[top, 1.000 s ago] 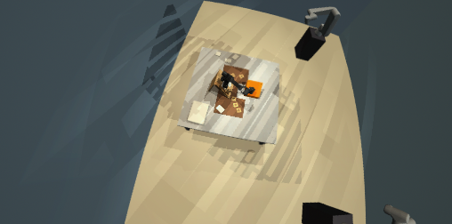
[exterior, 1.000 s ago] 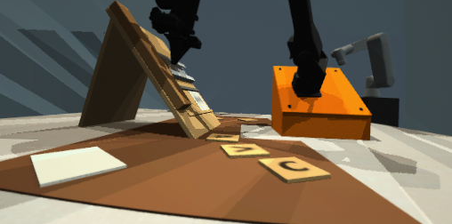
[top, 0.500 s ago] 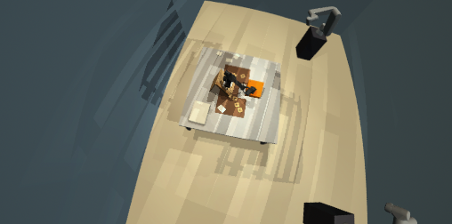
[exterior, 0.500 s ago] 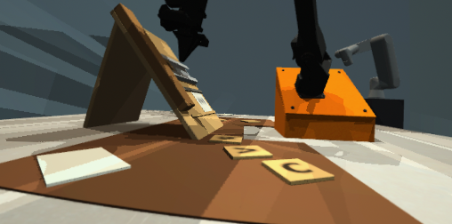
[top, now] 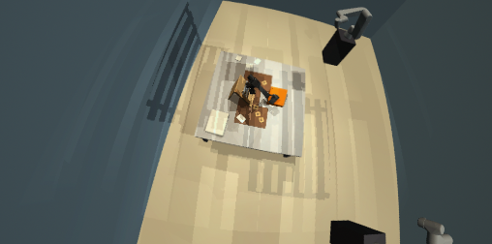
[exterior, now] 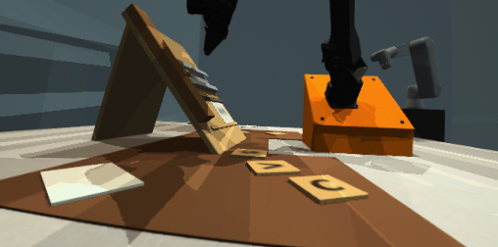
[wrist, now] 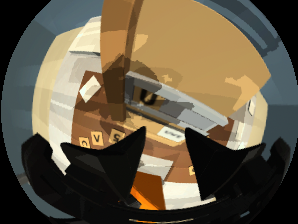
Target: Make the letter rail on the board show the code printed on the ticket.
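Right now my gripper tip is 160 mm past the tan tile marked v, 200 mm to the right of it and 220 mm above it. Also, from my gripper tip: u tile: 40 mm ahead, 30 mm to the left, 60 mm below; then brown mat: 130 mm behind, 20 mm to the right, 220 mm below; then e tile: 70 mm behind, 240 mm to the right, 220 mm below.
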